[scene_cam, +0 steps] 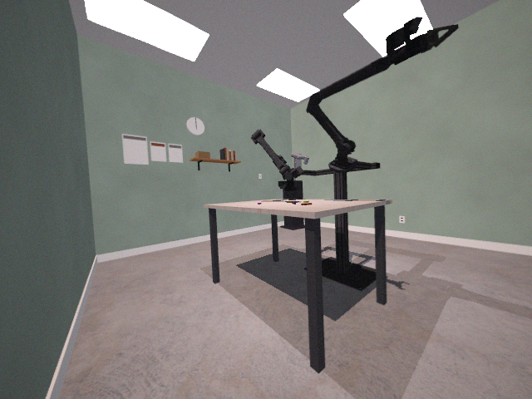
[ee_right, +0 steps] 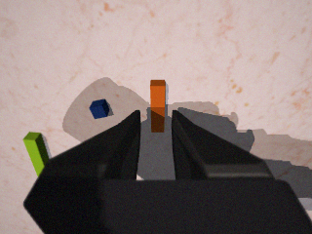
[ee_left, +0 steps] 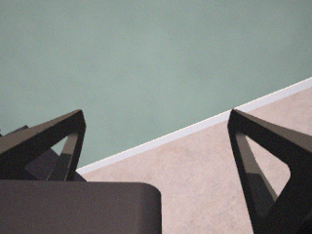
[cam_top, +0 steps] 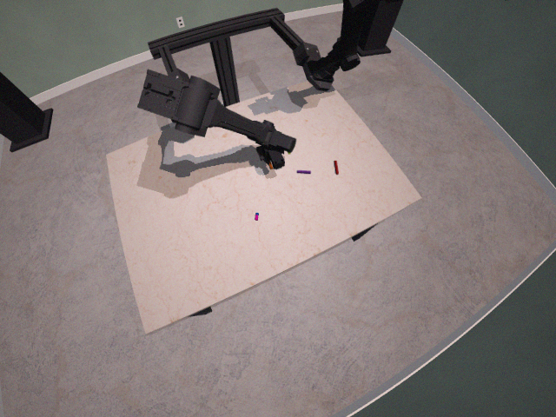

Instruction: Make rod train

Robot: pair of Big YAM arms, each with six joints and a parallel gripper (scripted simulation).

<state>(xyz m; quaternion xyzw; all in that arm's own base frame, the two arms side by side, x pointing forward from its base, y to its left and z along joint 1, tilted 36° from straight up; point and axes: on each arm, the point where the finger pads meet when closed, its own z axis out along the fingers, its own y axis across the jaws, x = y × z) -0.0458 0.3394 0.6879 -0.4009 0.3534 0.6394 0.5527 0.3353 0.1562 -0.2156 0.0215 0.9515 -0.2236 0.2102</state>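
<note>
Now: the orange rod 2 cm below my right hand. From my right hand the other things lie so: purple rod: 13 cm to the left, 8 cm ahead, 2 cm below; magenta rod: 22 cm ahead, 14 cm to the right, 2 cm below; lime rod: 11 cm to the left, 6 cm behind, 2 cm below.
</note>
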